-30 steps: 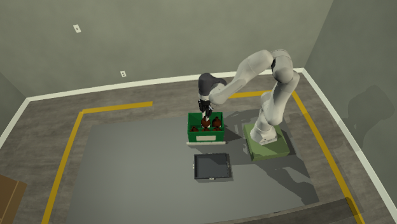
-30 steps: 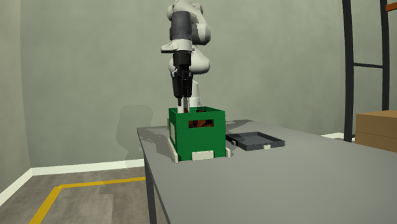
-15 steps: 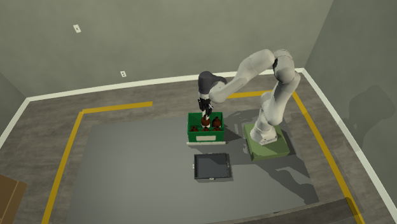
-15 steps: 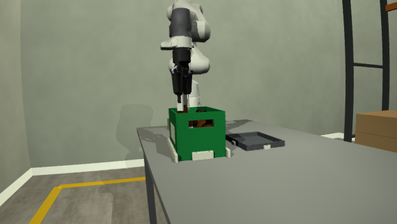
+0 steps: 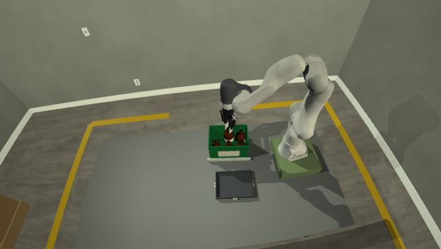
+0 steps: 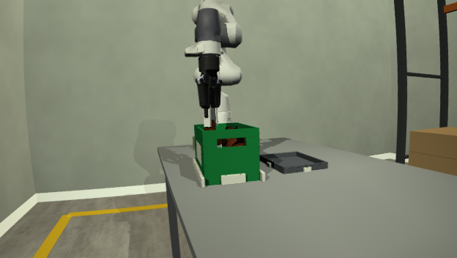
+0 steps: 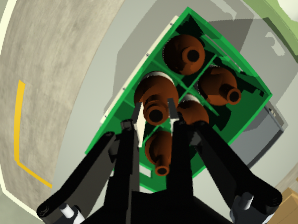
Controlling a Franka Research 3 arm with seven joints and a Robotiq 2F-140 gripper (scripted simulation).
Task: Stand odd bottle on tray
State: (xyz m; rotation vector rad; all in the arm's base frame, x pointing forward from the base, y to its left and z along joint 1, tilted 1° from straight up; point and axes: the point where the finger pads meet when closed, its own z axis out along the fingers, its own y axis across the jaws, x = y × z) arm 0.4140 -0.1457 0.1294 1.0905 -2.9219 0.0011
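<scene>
Now: the green crate 1 cm ahead of my hand, 4 cm to the left of it and 13 cm below it. From my hand the other things lie so: dark grey tray (1 cm behind, 33 cm to the left, 20 cm below).
</scene>
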